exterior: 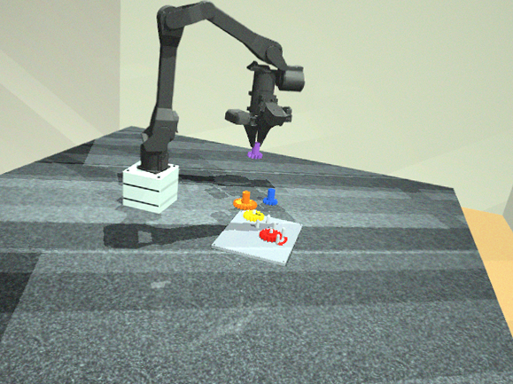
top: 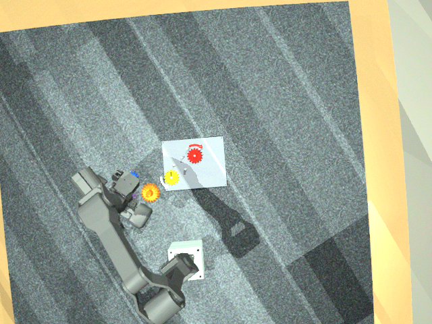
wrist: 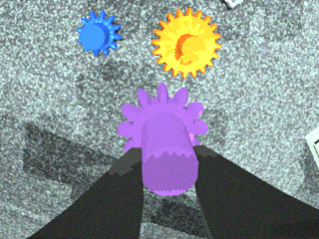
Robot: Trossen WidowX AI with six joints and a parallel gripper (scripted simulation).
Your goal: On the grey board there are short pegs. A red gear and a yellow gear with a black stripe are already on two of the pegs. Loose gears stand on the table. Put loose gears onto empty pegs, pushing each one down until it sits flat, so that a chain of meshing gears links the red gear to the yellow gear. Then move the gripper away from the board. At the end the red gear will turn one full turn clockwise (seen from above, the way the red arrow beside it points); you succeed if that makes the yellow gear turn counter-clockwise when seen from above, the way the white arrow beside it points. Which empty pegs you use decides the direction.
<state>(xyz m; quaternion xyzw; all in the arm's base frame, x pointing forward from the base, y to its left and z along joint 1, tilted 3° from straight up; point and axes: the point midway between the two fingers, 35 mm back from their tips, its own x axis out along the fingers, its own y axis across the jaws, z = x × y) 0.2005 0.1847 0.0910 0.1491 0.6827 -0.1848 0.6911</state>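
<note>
My gripper tip is now 150 mm short of the red gear, 180 mm to the left of it and 140 mm above it. From my gripper tip the other things lie so: orange gear (10 mm ahead, 40 mm to the right, 140 mm below); purple gear (10 mm below); blue gear (50 mm ahead, 30 mm to the left, 140 mm below).
</note>
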